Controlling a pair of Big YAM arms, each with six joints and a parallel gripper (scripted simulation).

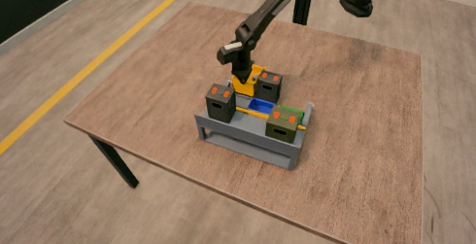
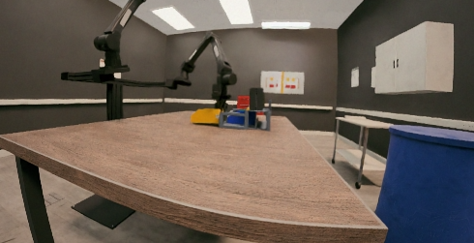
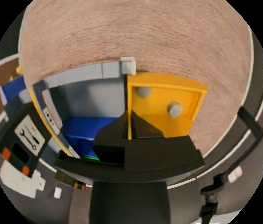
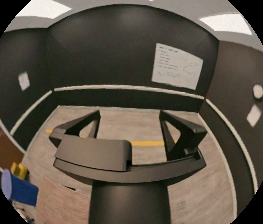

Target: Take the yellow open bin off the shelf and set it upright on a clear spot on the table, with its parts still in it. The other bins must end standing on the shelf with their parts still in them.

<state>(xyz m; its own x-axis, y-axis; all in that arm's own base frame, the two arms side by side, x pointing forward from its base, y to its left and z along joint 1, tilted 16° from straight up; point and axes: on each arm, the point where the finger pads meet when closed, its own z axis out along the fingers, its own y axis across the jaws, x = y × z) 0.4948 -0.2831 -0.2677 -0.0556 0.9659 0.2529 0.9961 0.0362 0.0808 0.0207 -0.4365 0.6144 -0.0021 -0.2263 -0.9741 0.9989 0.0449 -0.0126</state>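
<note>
Right now my left hand is 80 mm past the yellow open bin, 30 mm above it and 10 mm to the left of it. The rest, counted from my left hand: grey shelf: 130 mm to the left, 130 mm ahead, 20 mm below; dark lidded bin: 110 mm to the left, 40 mm behind, 20 mm below.
</note>
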